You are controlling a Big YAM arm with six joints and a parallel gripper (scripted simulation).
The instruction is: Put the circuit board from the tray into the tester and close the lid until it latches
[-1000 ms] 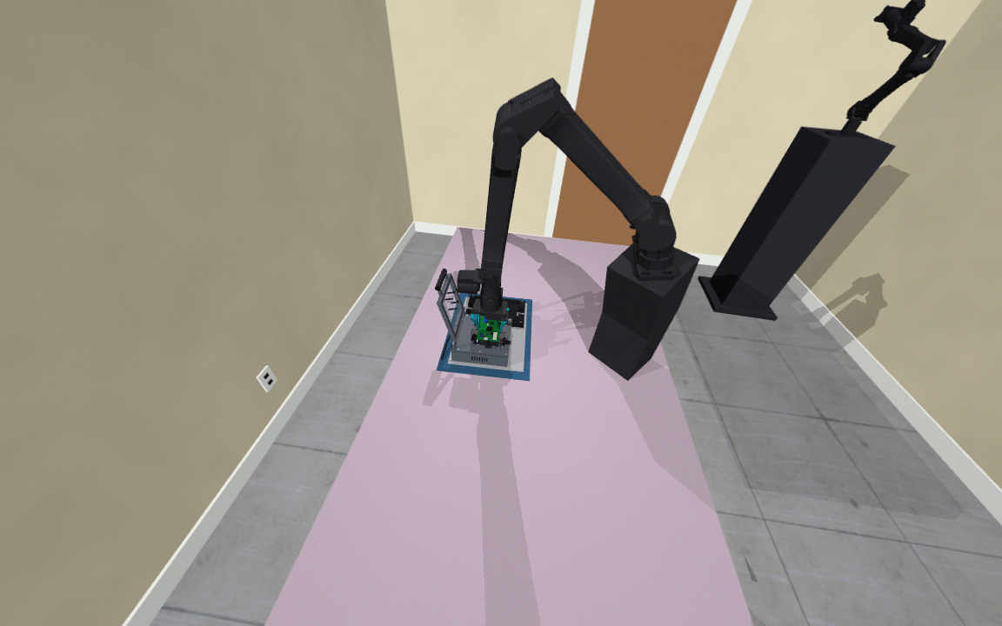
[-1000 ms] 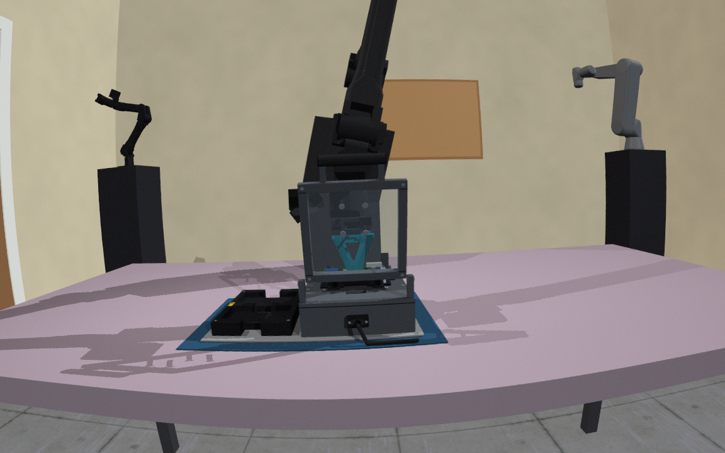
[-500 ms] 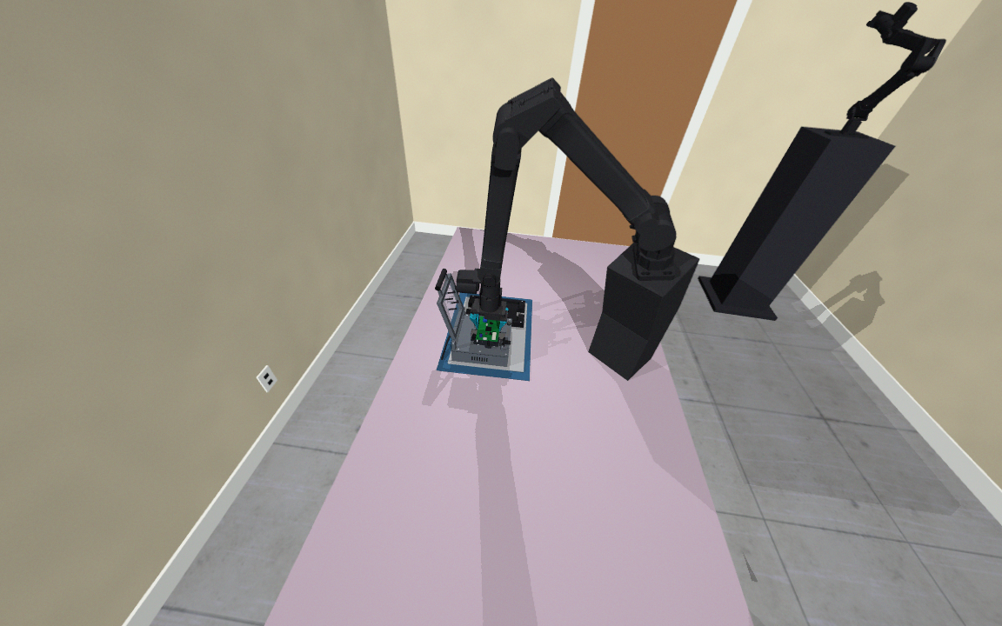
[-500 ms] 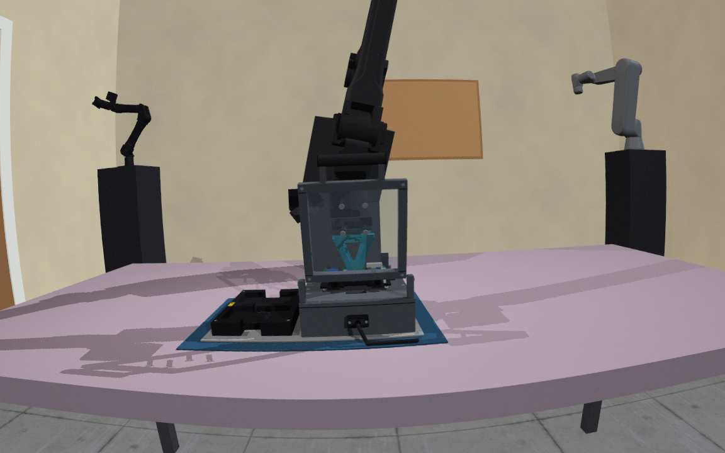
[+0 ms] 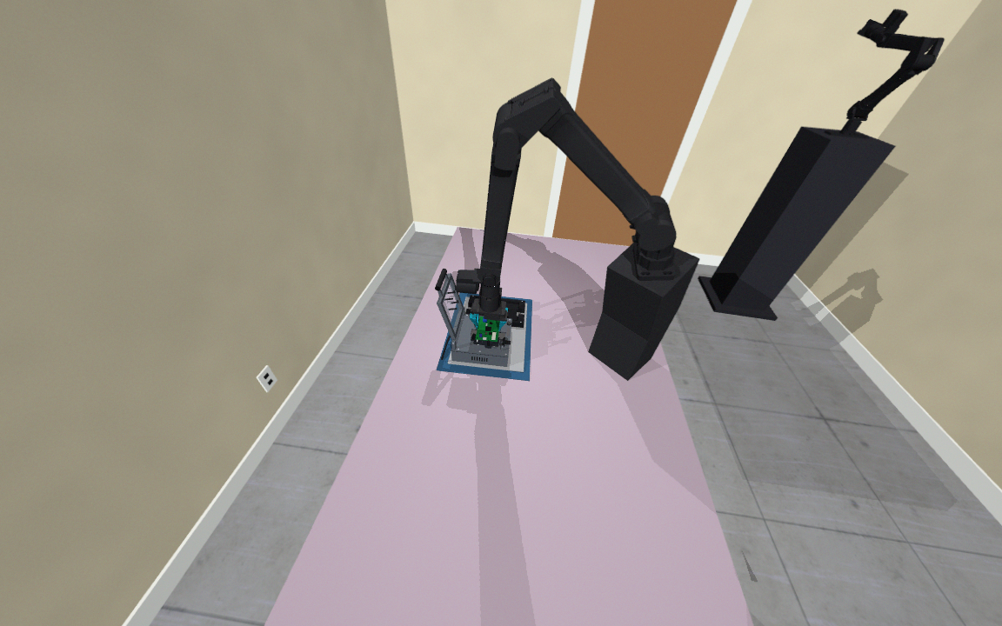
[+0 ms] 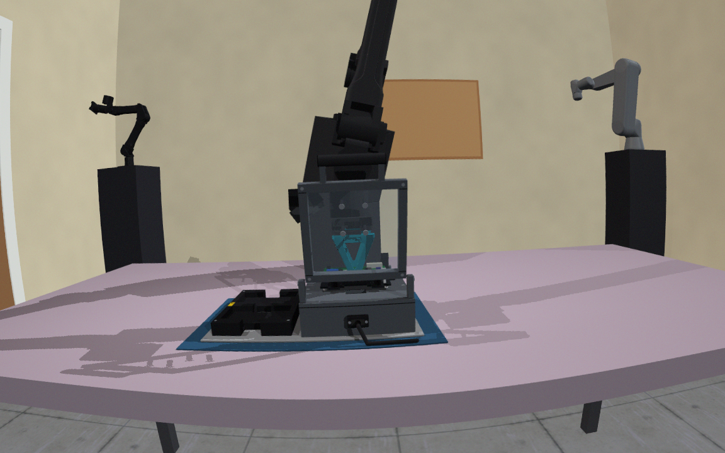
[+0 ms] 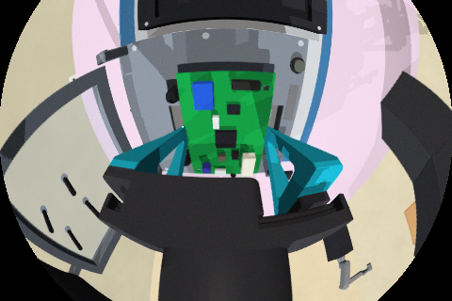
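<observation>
Now: hand right at the green circuit board. Round my hand: pin plate 2 cm below, 1 cm to the left; then lid 12 cm ahead, 9 cm above, 1 cm to the left.
</observation>
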